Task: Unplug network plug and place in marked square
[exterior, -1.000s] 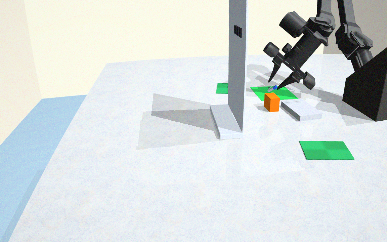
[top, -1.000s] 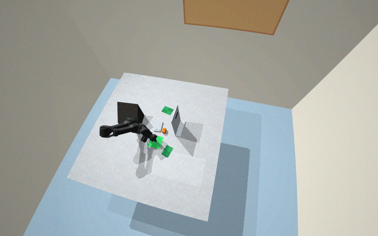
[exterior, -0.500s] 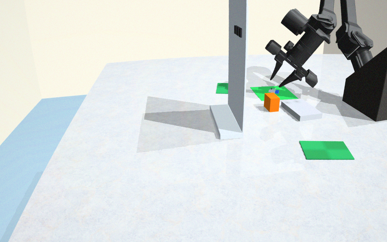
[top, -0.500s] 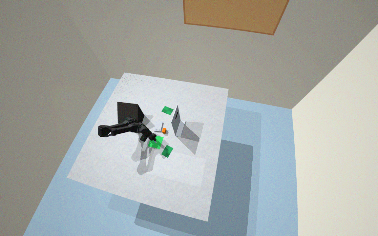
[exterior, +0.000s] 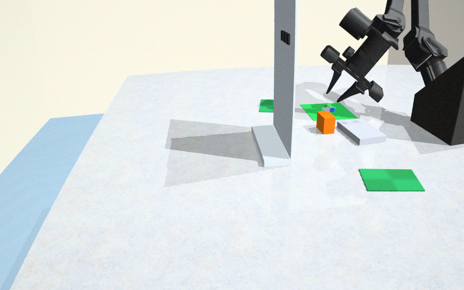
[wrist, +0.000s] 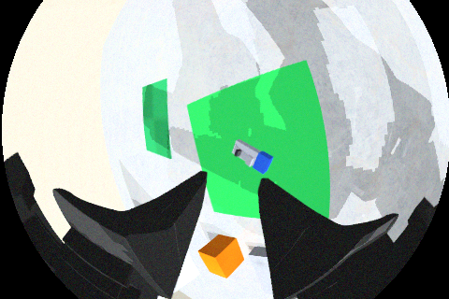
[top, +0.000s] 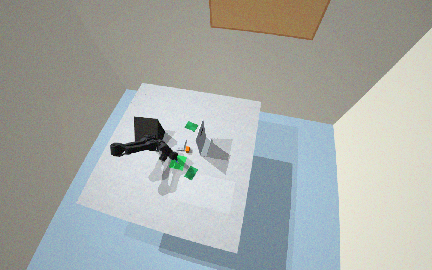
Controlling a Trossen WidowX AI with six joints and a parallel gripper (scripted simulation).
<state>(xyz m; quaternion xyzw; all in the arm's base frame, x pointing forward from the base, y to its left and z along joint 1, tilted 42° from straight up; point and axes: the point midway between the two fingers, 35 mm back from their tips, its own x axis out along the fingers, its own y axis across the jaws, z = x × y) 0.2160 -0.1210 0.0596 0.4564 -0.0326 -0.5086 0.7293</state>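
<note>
The network plug is 10 mm ahead of my gripper tip, 10 mm to the right of it and 30 mm below it. Round my gripper tip: flat grey block 150 mm to the left, 30 mm below; then orange block 70 mm ahead, 110 mm to the left, 20 mm below; then grey panel 200 mm ahead, 170 mm to the left, 100 mm above.
</note>
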